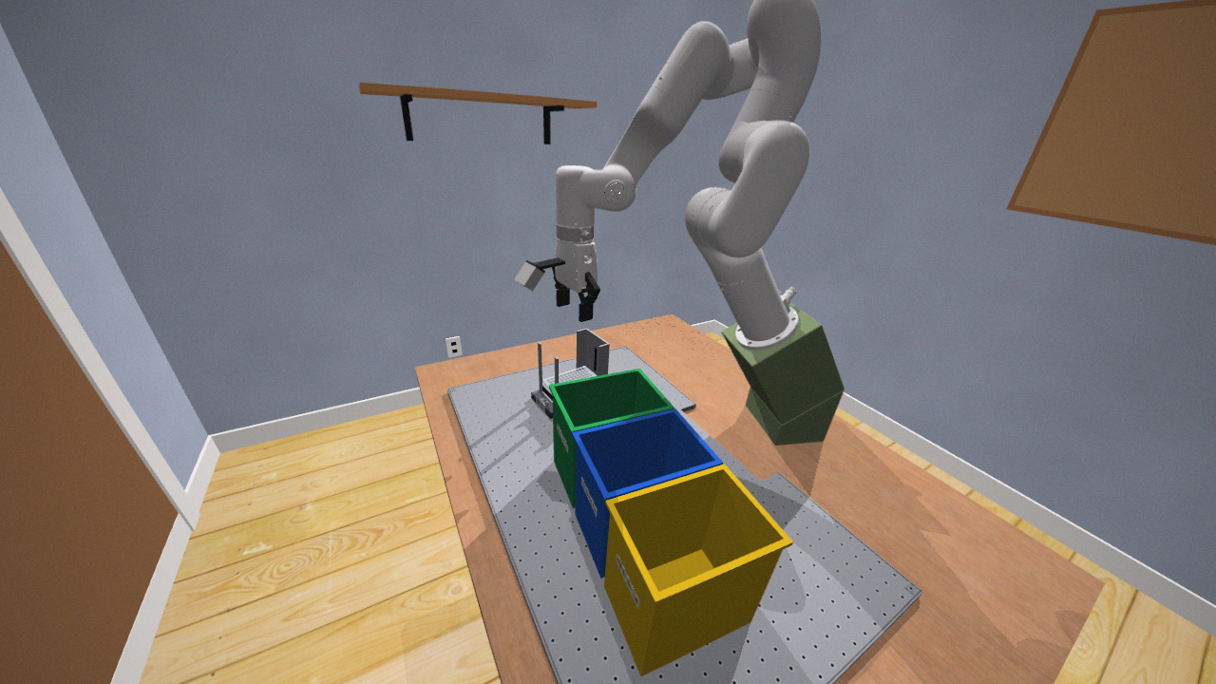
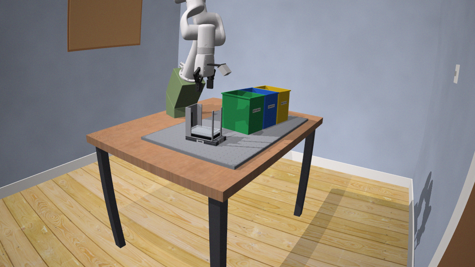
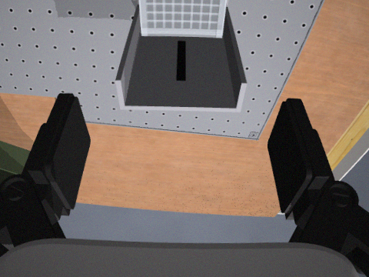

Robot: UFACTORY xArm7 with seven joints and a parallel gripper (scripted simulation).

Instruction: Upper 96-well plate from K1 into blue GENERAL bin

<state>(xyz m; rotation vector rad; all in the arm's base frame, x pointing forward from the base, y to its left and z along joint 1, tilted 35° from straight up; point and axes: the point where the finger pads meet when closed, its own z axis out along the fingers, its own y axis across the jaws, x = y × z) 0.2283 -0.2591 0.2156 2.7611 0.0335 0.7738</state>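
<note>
My gripper is now 20 cm above the clear 96-well plate. The rest, counted from my hand: back wall 7 cm behind, 15 cm below; green bin 9 cm ahead, 24 cm to the left, 15 cm below; dark plate 21 cm below.
</note>
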